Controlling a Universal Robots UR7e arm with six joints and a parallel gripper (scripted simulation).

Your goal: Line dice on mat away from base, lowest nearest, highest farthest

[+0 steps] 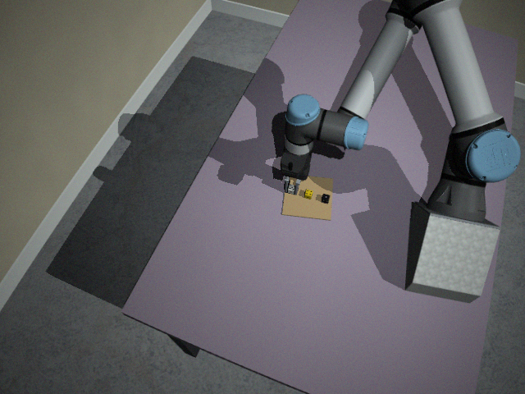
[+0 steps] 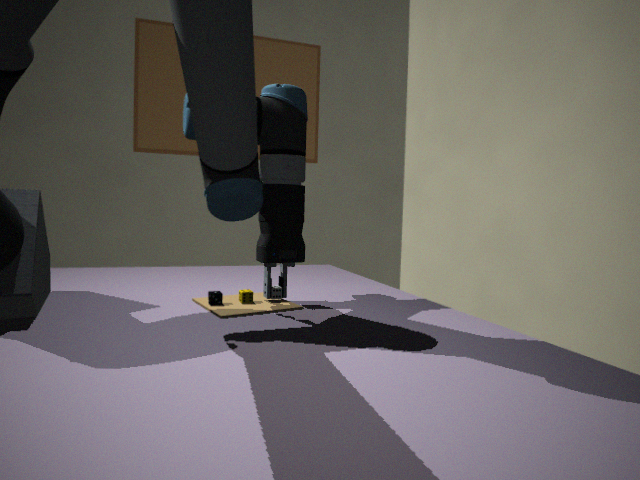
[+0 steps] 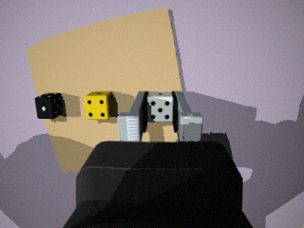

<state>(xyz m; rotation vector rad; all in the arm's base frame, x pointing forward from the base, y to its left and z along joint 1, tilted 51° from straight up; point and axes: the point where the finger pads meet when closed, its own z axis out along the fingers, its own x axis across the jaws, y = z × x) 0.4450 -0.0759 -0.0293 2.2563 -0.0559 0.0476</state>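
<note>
Right now the white die is 1 cm below my hand. The rest, counted from my hand: tan mat 5 cm behind, 3 cm below; yellow die 5 cm behind, 1 cm below; black die 10 cm behind, 1 cm to the left, 1 cm below.
</note>
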